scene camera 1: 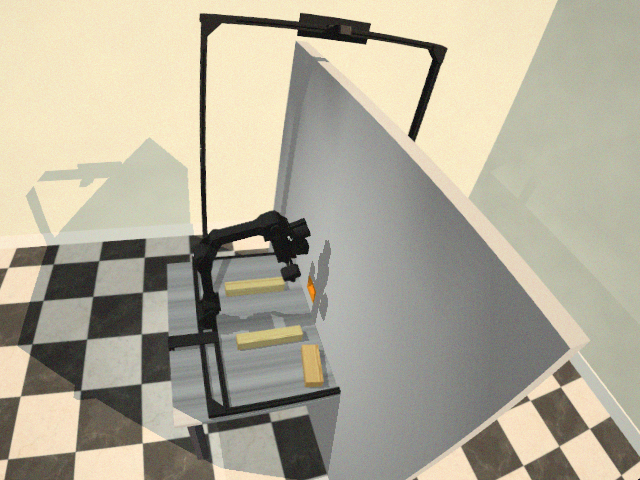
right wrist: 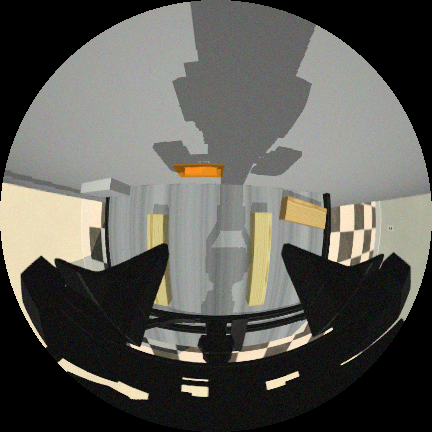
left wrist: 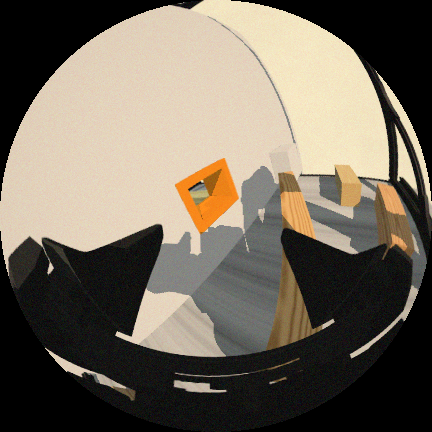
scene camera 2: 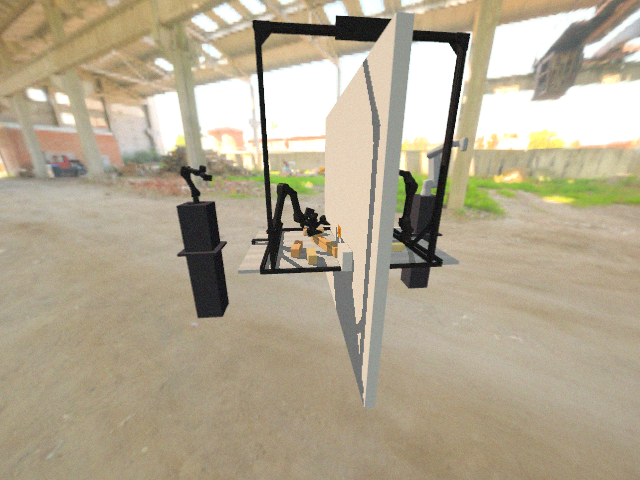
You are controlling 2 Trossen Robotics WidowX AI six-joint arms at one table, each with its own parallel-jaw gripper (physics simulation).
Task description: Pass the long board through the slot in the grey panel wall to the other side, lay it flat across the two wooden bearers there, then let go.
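Frame: origin at the left arm's base, x right, y ahead, z up, level; millimetres.
Where they show: left gripper, fingertip midpoint: [left wrist: 224, 232] [scene camera 2: 326, 228]; right gripper, fingertip midpoint: [right wrist: 227, 250]; right arm's base, link origin: [scene camera 1: 206, 322] [right wrist: 215, 326] [scene camera 2: 405, 239].
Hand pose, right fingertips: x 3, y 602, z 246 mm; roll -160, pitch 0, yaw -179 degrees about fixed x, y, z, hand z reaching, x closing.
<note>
Each offset is from my right fingertips to the top centre of the thing.
The long board @(dx +67, dy -270, dz -207 mm) [scene camera 2: 324, 242] [left wrist: 295, 205] lies on the table beside the grey panel wall [scene camera 1: 387, 258] [scene camera 2: 354, 155] [left wrist: 125, 125] [right wrist: 100, 100]. The slot has an orange frame @(dx +41, dy -144, dz -128 mm) [scene camera 1: 311, 289] [scene camera 2: 339, 231] [left wrist: 215, 212] [right wrist: 202, 172]. My left gripper [scene camera 2: 316, 222] [left wrist: 224, 232] is open and empty above the table on the board's side; its right-hand finger hides part of the board in the left wrist view. Across the wall, two pale bearers @(dx +154, dy +93, dz -221 mm) [scene camera 1: 254, 286] @(dx -110, dy +83, dz -221 mm) [scene camera 1: 269, 337] [right wrist: 158, 225] [right wrist: 260, 255] lie apart, roughly parallel. My right gripper [scene camera 1: 290, 271] [right wrist: 227, 250] is open and empty above that side, near the slot.
A short wooden block @(dx -256, dy -46, dz -227 mm) [scene camera 1: 312, 365] [right wrist: 304, 212] lies near the wall on the bearers' side. On the board's side lie a pale block @(dx +255, dy -366, dz -215 mm) [scene camera 2: 311, 255] and an orange-brown block @(dx +125, dy -448, dz -215 mm) [scene camera 2: 296, 249]. A whitish block [scene camera 2: 344, 255] [left wrist: 281, 159] [right wrist: 107, 186] stands at the wall's base.
</note>
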